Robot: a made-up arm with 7 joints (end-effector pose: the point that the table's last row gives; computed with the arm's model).
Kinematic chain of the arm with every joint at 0, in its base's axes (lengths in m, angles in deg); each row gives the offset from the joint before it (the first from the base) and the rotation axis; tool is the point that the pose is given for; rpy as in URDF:
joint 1: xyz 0 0 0.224 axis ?
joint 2: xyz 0 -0.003 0.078 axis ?
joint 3: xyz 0 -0.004 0.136 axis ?
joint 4: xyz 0 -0.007 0.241 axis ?
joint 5: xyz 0 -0.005 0.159 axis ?
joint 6: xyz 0 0 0.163 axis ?
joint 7: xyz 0 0 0.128 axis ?
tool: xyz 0 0 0 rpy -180 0 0
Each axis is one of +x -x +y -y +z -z.
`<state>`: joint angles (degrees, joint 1 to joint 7).
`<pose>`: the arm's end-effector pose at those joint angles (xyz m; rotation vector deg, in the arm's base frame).
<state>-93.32 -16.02 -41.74 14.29 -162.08 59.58 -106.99</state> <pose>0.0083 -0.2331 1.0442 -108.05 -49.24 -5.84</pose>
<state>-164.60 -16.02 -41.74 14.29 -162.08 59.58 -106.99</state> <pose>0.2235 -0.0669 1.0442 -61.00 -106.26 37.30</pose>
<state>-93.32 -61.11 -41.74 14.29 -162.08 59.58 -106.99</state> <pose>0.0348 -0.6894 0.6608 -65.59 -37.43 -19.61</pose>
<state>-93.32 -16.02 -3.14 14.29 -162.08 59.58 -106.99</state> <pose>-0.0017 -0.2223 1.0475 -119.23 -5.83 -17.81</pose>
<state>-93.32 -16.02 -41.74 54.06 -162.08 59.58 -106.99</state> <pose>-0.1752 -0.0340 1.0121 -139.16 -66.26 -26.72</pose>
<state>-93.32 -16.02 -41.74 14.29 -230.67 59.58 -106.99</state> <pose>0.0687 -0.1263 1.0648 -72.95 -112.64 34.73</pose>
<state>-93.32 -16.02 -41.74 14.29 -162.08 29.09 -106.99</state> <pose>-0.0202 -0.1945 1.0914 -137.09 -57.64 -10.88</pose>
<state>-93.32 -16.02 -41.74 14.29 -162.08 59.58 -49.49</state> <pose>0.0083 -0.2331 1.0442 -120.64 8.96 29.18</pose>
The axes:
joint 1: -z
joint 2: +y
joint 3: -z
joint 4: +y
joint 5: -z
joint 6: +y
joint 7: -z

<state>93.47 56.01 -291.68 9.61 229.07 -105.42 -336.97</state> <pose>-0.1951 -0.4976 0.7059 -64.43 103.50 -95.84</pose>
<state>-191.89 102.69 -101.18 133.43 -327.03 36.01 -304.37</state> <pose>0.0176 -0.2659 0.2931 -120.68 6.80 128.00</pose>
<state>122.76 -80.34 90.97 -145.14 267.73 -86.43 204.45</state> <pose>0.2288 0.0079 0.1859 -5.96 -9.47 115.75</pose>
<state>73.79 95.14 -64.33 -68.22 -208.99 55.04 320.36</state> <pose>-0.2552 -0.5399 0.3794 28.13 87.40 11.09</pose>
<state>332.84 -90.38 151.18 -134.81 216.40 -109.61 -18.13</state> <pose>-0.3117 0.0588 0.4934 88.16 45.68 77.80</pose>
